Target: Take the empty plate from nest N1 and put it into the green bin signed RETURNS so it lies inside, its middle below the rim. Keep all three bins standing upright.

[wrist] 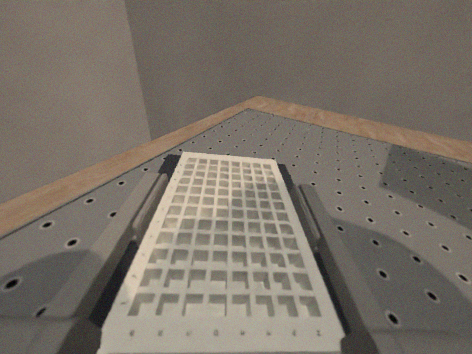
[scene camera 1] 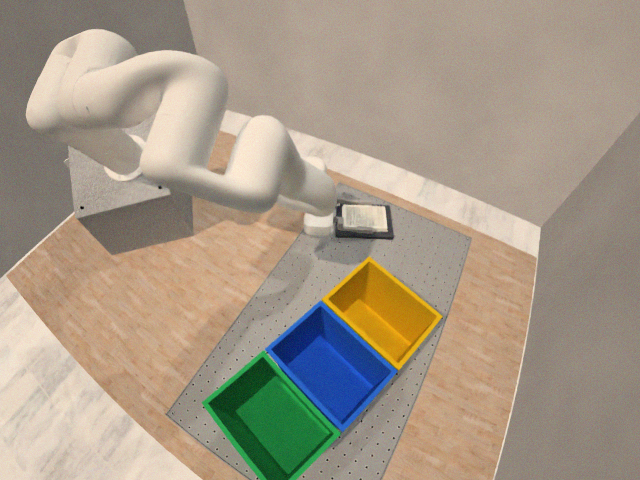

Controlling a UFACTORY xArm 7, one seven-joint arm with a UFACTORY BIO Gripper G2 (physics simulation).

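Places are measured from the arm's base along level axes (x back, y right, z up), in metres.
Where they show: hand, tool point: (wrist: 229,210) (scene camera 1: 364,216); arm's base, link origin: (scene camera 1: 127,158).
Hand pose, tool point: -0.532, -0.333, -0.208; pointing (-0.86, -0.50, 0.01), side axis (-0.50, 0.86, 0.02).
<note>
Things, the pixels of their centre, and the offset from my tool point, as dx, dy, dz. Level surfaces: height alone.
- off-white well plate, body centre: (wrist: 229,214) (scene camera 1: 364,217) -0.001, +0.000, -0.004
- green bin, body centre: (scene camera 1: 276,421) -0.130, +0.550, +0.066
- blue bin, body centre: (scene camera 1: 328,371) -0.155, +0.420, +0.066
- yellow bin, body centre: (scene camera 1: 374,324) -0.181, +0.289, +0.066
- grey perforated mat, surface height: dz -0.023
The off-white well plate (scene camera 1: 364,218) (wrist: 220,220) sits flat at the dark nest (scene camera 1: 382,237) (wrist: 171,164), which shows along its sides; whether it is raised slightly is hard to tell. My gripper (scene camera 1: 369,217) (wrist: 231,200) is shut on the plate, with one finger along each long side in the wrist view. The arm hides the gripper's body partly in the scene view. The green bin (scene camera 1: 235,379) stands upright at the near end of the row, with its inner floor bare. Its RETURNS sign is not readable.
A blue bin (scene camera 1: 356,342) and a yellow bin (scene camera 1: 403,294) stand upright in a row between the nest and the green bin, their rims close together. A grey perforated mat (scene camera 1: 429,248) (wrist: 360,175) lies beneath. Walls rise behind the nest and at the right.
</note>
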